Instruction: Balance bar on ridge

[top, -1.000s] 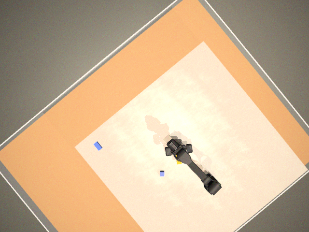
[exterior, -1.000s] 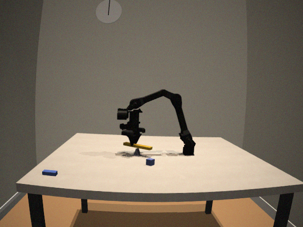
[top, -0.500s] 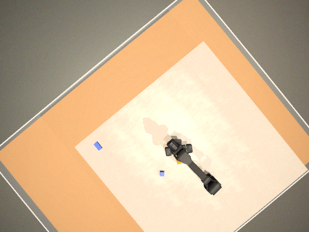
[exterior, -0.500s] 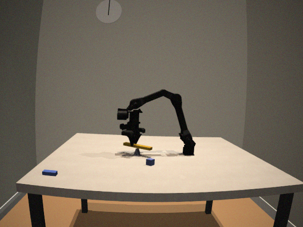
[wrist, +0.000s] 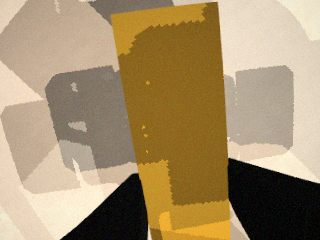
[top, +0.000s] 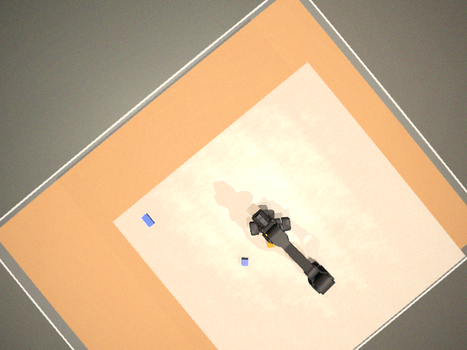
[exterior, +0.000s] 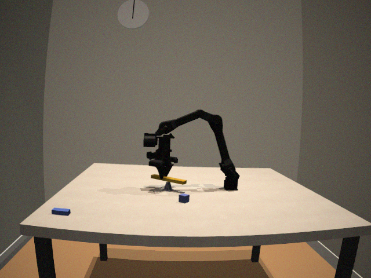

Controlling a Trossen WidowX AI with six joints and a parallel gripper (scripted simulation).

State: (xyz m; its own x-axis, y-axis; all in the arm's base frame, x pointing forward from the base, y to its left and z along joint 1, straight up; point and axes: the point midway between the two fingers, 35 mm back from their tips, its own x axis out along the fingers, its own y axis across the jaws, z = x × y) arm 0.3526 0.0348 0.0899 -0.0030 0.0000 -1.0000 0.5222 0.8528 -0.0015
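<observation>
Now: gripper tip 20 mm past the yellow bar and 10 mm to the right of it. Round my gripper tip: flat blue block 390 mm ahead, 470 mm to the left, 50 mm below; then blue cube 90 mm behind, 220 mm to the left, 40 mm below.
</observation>
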